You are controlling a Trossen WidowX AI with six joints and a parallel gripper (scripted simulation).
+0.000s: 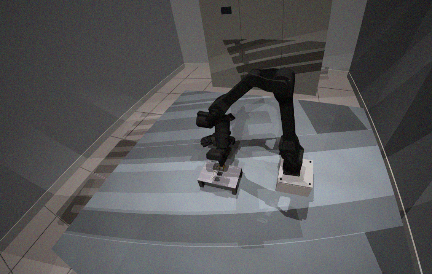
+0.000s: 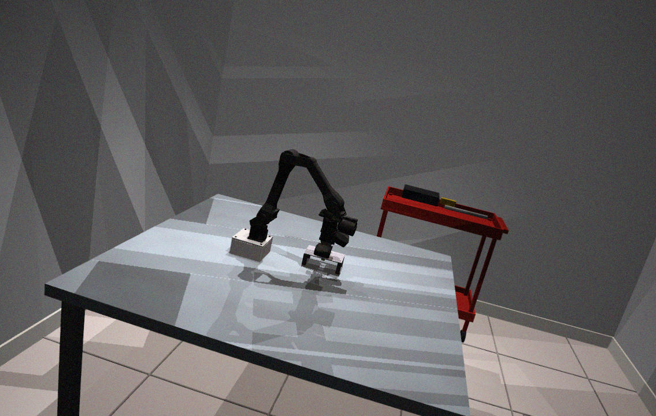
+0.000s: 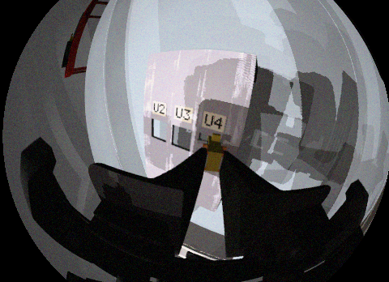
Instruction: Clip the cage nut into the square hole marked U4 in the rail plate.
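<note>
The cage nut is 10 mm below my gripper tip.
</note>
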